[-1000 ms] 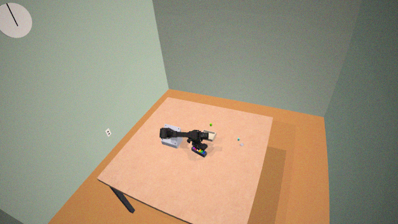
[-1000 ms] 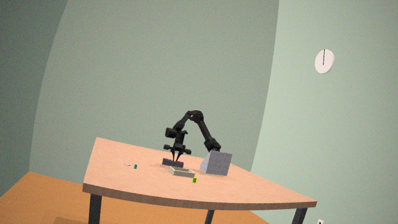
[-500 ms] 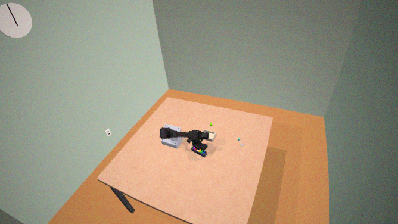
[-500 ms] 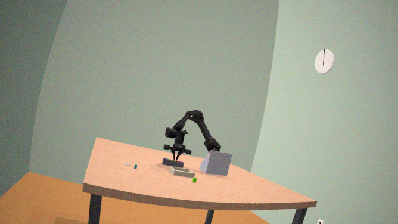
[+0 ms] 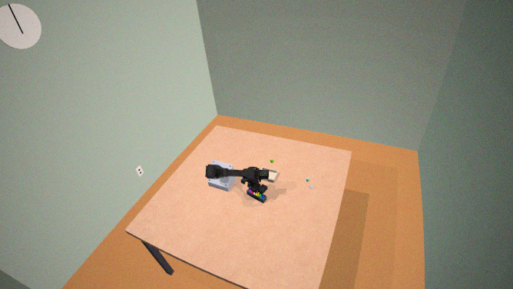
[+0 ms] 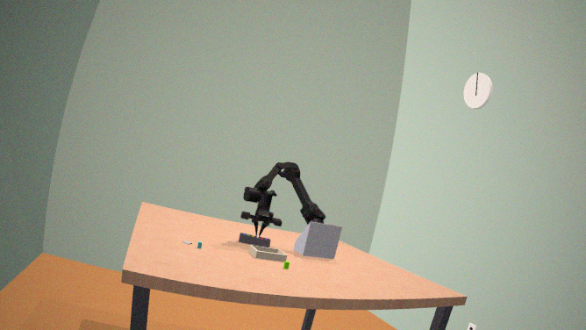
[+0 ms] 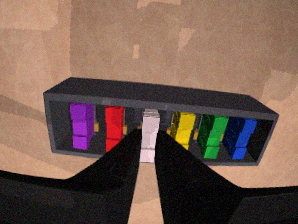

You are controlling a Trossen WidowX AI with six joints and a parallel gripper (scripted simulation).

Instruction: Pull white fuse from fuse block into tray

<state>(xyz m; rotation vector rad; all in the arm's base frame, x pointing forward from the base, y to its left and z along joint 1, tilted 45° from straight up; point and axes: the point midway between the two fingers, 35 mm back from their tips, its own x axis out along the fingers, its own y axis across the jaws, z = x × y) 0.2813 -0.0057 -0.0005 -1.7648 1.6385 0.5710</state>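
Now: gripper tip 210 mm to the right of the tray, 40 mm above it and 20 mm past it. Round my gripper tip: green cube 360 mm to the left, 60 mm behind, 30 mm below; teal block 290 mm to the left, 270 mm ahead, 30 mm below; white fuse 10 mm below.
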